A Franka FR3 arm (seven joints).
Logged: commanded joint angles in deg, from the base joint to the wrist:
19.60 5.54 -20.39 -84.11 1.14 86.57 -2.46
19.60 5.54 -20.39 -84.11 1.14 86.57 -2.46
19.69 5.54 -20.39 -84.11 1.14 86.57 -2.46
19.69 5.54 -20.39 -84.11 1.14 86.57 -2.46
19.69 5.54 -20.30 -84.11 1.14 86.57 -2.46
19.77 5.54 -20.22 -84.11 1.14 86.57 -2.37
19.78 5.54 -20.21 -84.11 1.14 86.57 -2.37
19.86 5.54 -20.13 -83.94 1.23 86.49 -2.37
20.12 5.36 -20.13 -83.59 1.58 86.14 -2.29
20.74 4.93 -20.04 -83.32 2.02 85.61 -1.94
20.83 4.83 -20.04 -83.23 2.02 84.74 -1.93
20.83 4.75 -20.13 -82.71 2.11 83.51 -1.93
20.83 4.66 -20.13 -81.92 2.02 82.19 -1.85
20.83 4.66 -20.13 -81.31 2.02 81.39 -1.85
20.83 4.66 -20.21 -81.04 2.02 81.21 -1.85
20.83 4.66 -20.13 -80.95 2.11 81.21 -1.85
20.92 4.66 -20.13 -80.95 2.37 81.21 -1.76
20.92 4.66 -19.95 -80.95 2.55 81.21 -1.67
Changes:
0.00 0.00 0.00 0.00 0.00 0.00 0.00
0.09 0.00 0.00 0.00 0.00 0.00 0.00
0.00 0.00 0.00 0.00 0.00 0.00 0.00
0.00 0.00 0.09 0.00 0.00 0.00 0.00
0.08 0.00 0.08 0.00 0.00 0.00 0.09
0.01 0.00 0.01 0.00 0.00 0.00 0.00
0.08 0.00 0.08 0.17 0.09 -0.08 0.00
0.26 -0.18 0.00 0.35 0.35 -0.35 0.08
0.62 -0.43 0.09 0.27 0.44 -0.53 0.35
0.09 -0.10 0.00 0.09 0.00 -0.87 0.01
0.00 -0.08 -0.09 0.52 0.09 -1.23 0.00
0.00 -0.09 0.00 0.79 -0.09 -1.32 0.08
0.00 0.00 0.00 0.61 0.00 -0.80 0.00
0.00 0.00 -0.08 0.27 0.00 -0.18 0.00
0.00 0.00 0.08 0.09 0.09 0.00 0.00
0.09 0.00 0.00 0.00 0.26 0.00 0.09
0.00 0.00 0.18 0.00 0.18 0.00 0.09

